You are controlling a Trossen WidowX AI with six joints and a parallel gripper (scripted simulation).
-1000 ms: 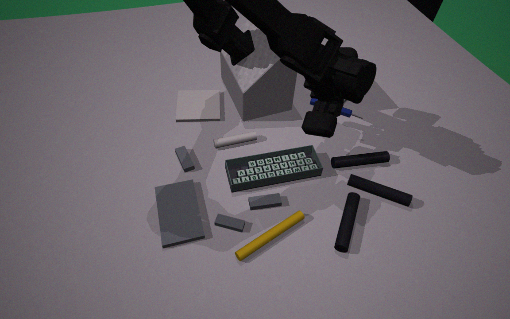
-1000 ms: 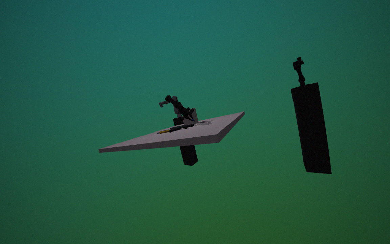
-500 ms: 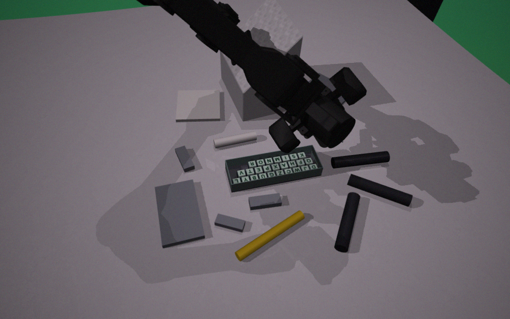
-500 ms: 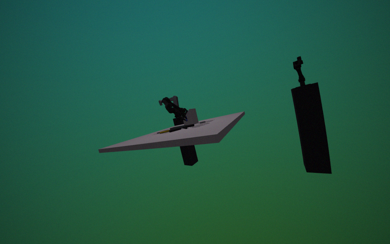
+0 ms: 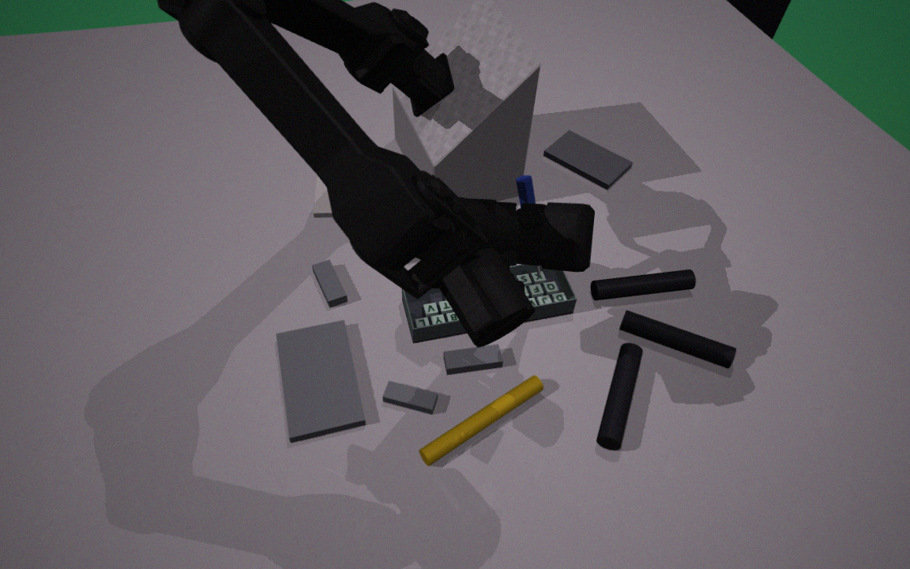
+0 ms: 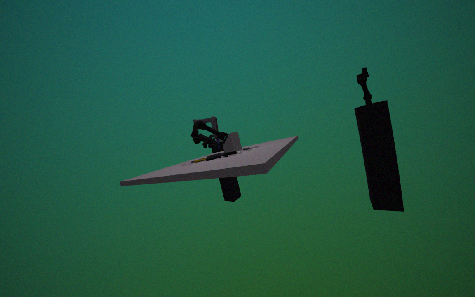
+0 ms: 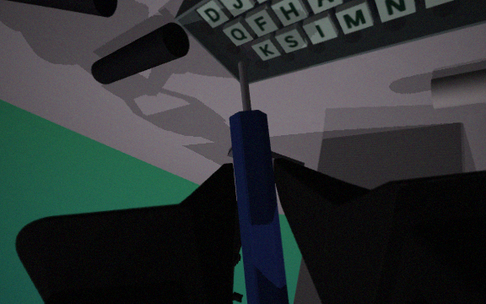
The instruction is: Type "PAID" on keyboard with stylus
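My gripper tip is 11 cm to the left of the pale cylinder, 9 cm above it and 8 cm past it. Round my gripper tip: stylus: 1 cm below, 1 cm ahead; yellow cylinder: 16 cm ahead, 9 cm below, 8 cm to the right; grey slab: 22 cm behind, 15 cm to the left, 10 cm below.
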